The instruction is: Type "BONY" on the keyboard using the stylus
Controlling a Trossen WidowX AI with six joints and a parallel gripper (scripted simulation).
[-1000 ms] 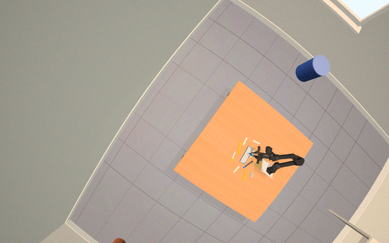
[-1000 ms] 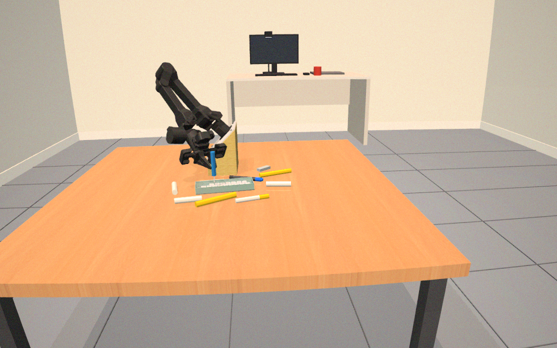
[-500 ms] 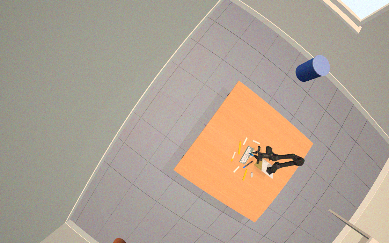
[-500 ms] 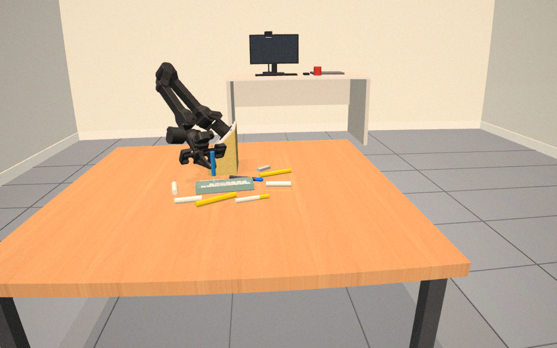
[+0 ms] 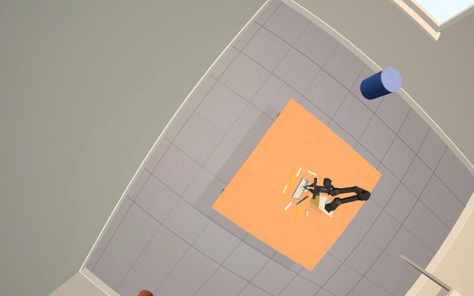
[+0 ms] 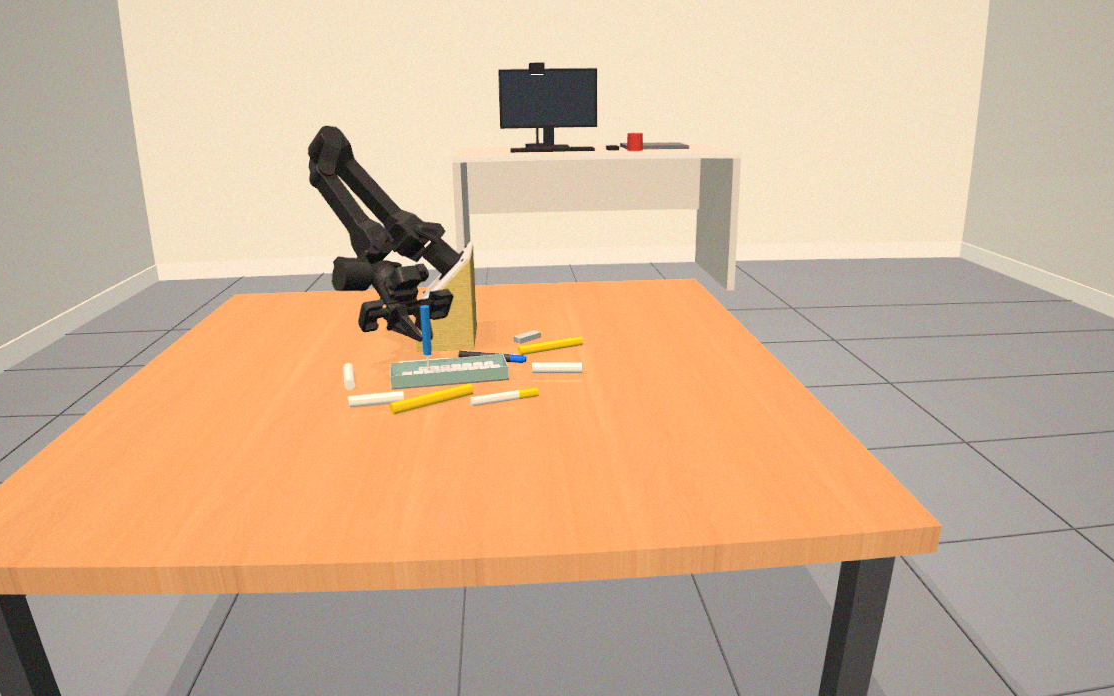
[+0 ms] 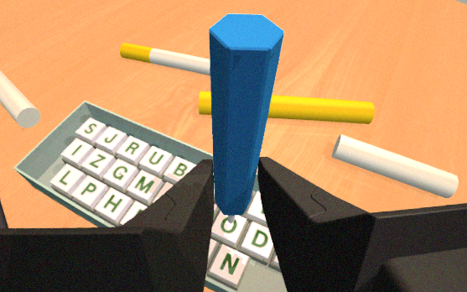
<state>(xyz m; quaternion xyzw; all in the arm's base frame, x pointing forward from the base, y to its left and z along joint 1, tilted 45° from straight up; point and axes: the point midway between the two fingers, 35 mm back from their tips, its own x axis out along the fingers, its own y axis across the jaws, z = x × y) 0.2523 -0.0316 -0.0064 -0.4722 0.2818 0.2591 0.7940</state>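
Right now my gripper tip is 2 cm above the blue stylus. The rest, counted from my gripper tip: yellow marker (11 cm ahead, 7 cm below, 3 cm to the left); then N key (7 cm below, 2 cm to the right, 2 cm behind); then D key (7 cm below, 2 cm to the right).
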